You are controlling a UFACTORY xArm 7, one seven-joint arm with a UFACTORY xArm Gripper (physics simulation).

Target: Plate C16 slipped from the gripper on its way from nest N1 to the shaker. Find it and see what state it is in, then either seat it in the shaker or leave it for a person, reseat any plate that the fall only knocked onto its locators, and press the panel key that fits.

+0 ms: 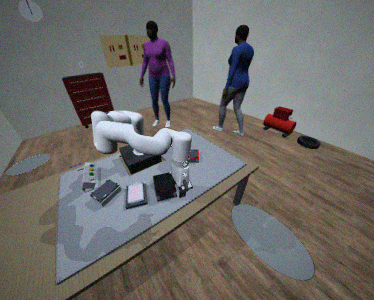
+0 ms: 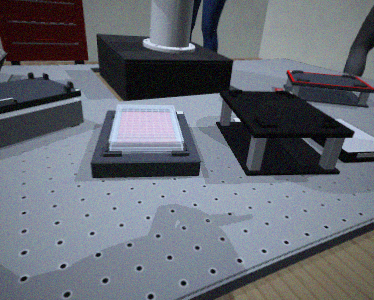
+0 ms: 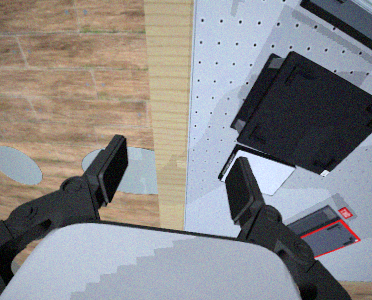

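Pixels of known places: gripper, between the fingertips: (image 1: pixel 178 190) (image 3: pixel 180 159); arm's base, origin of its link: (image 2: pixel 169 47).
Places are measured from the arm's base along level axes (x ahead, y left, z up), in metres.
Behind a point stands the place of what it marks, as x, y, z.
My gripper (image 1: pixel 184 191) {0.558, -0.044, 0.078} (image 3: pixel 180 159) {0.558, -0.044, 0.078} is open and empty, above the front edge of the table, beside the raised black stand. A clear plate with pink wells (image 1: pixel 135 192) {0.324, -0.199, -0.041} (image 2: pixel 148 128) {0.345, -0.207, -0.041} lies in a dark nest (image 1: pixel 136 203) {0.387, -0.225, -0.057} (image 2: pixel 145 169) {0.393, -0.232, -0.067}, behind its front locators. No label on it is readable. A dark flat-topped device (image 1: pixel 105 191) {0.215, -0.342, -0.023} (image 2: pixel 37 95) {0.225, -0.314, -0.023}, possibly the shaker, stands left of that nest. The panel (image 1: pixel 86 170) {-0.042, -0.401, 0.001} with coloured keys is at the table's left. No other plate can be made out, so which one is C16 cannot be told.
The raised black stand (image 1: pixel 164 186) {0.415, -0.048, -0.020} (image 2: pixel 287 114) {0.414, -0.040, -0.020} (image 3: pixel 310 112) {0.399, -0.053, -0.020} has an open lower level. Beside it lies a low white-topped block (image 2: pixel 361 140) {0.454, 0.085, -0.064} (image 3: pixel 272 172) {0.398, 0.079, -0.064}. A red-outlined stand (image 1: pixel 194 155) {0.291, 0.307, -0.038} (image 2: pixel 330 80) {0.255, 0.284, -0.038} (image 3: pixel 330 239) {0.221, 0.262, -0.038} is farther right. Two people (image 1: pixel 158 60) (image 1: pixel 237 65) stand behind the table.
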